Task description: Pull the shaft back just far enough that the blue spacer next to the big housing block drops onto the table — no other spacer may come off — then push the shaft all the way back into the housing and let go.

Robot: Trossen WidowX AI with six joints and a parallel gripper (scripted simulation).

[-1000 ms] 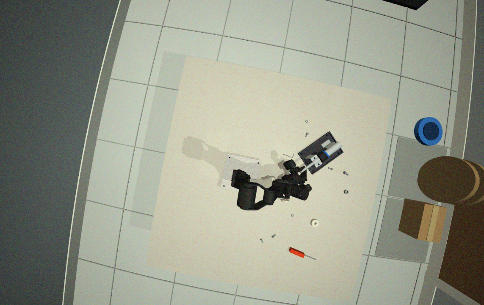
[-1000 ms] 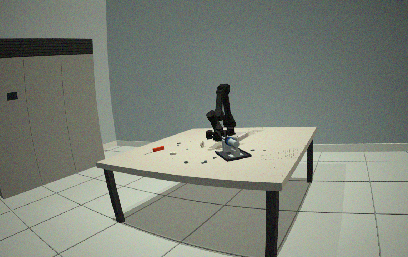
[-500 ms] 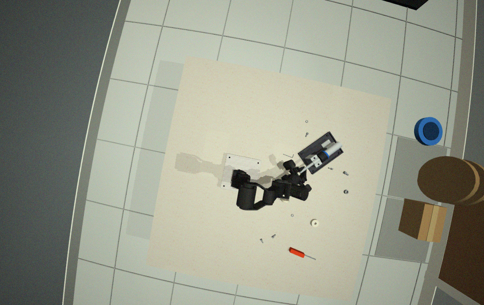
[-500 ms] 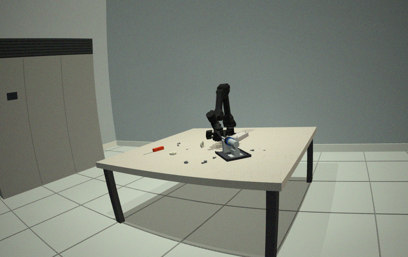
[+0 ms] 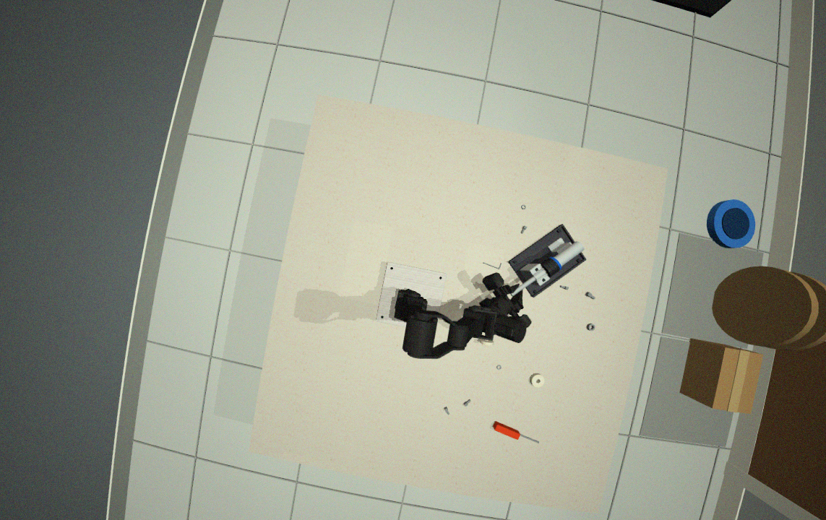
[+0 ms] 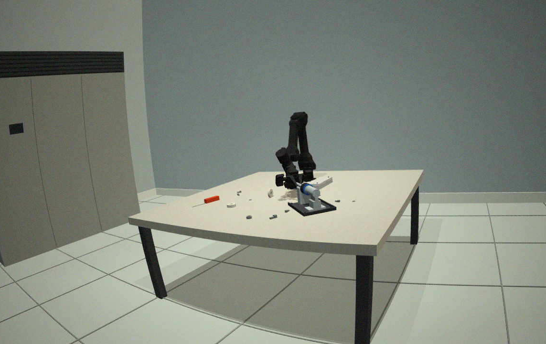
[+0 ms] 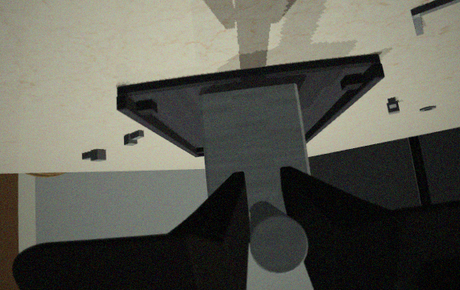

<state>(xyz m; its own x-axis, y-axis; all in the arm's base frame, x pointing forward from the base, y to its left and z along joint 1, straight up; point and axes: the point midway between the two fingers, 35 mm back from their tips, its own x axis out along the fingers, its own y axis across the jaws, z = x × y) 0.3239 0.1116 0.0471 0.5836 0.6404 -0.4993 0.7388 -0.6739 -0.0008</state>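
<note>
My gripper tip is 4 cm short of the grey shaft, 5 cm to the right of it and 2 cm below it. From my gripper tip the other things lie so: white ring 16 cm ahead, 30 cm to the right, 6 cm below; then blue spacer 9 cm ahead, 9 cm to the left, 2 cm above.
</note>
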